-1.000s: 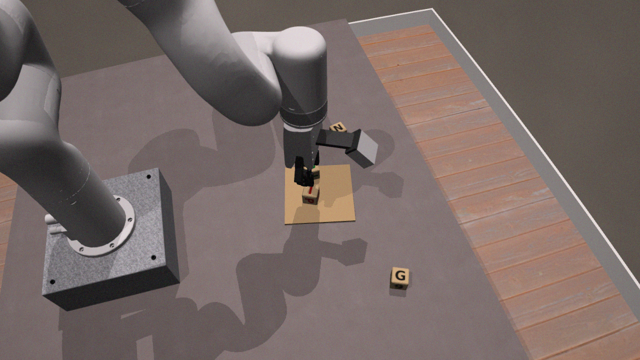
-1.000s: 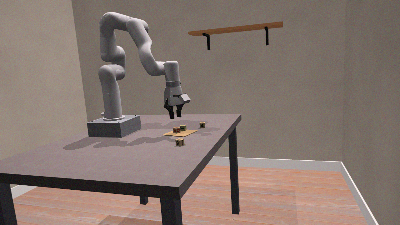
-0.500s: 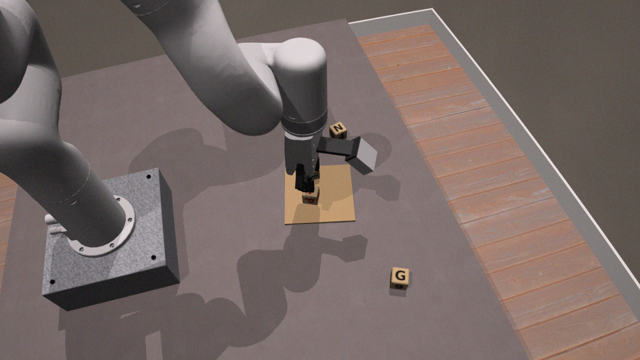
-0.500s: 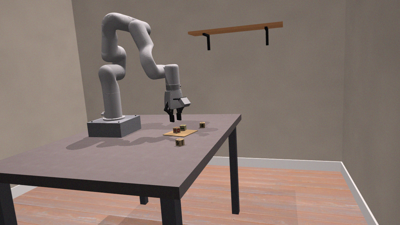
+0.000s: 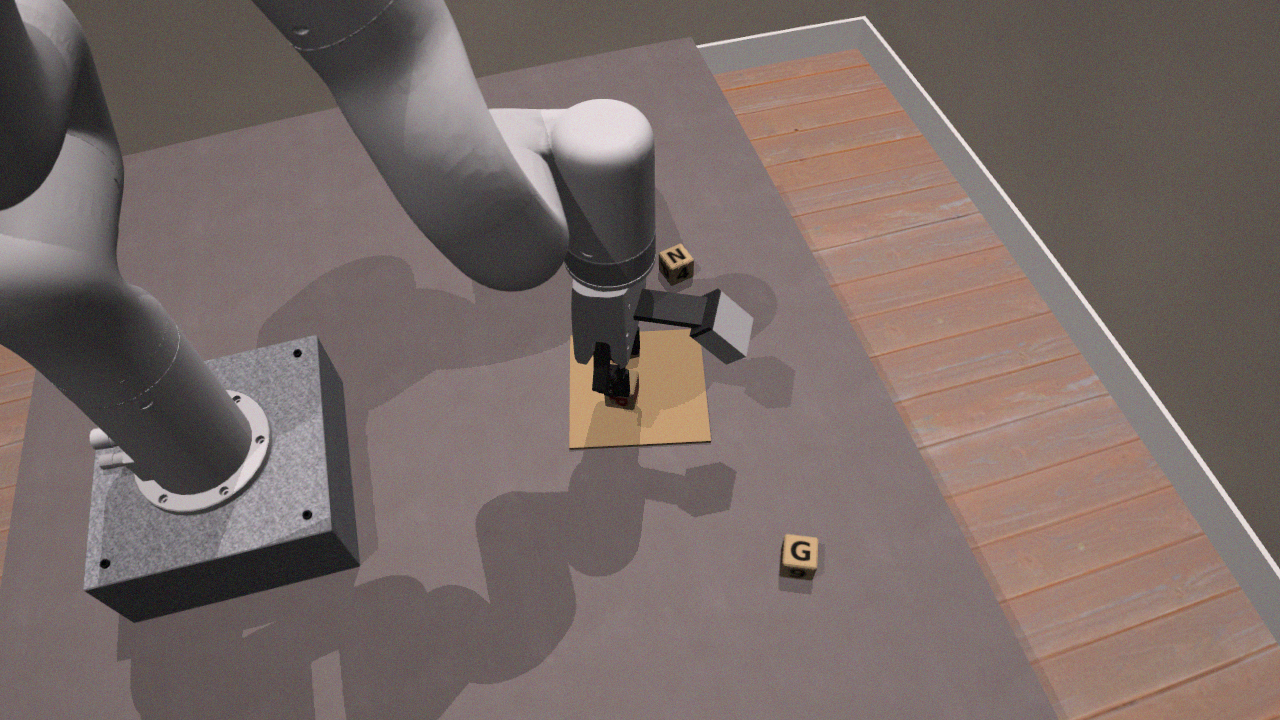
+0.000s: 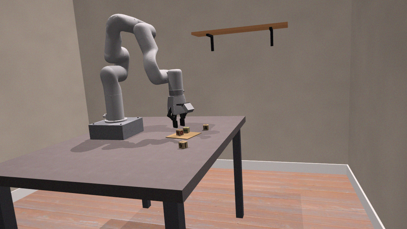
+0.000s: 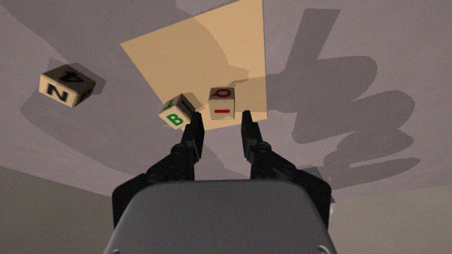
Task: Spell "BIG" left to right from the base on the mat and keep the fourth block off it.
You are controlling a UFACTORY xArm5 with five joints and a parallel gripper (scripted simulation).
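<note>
My hand is 70 mm above the tan mat, 20 mm short of it and 10 mm to the right of it. The rest, counted from my hand: B block 60 mm to the left, 50 mm below, 10 mm ahead; G block 200 mm to the right, 130 mm ahead, 50 mm below.
</note>
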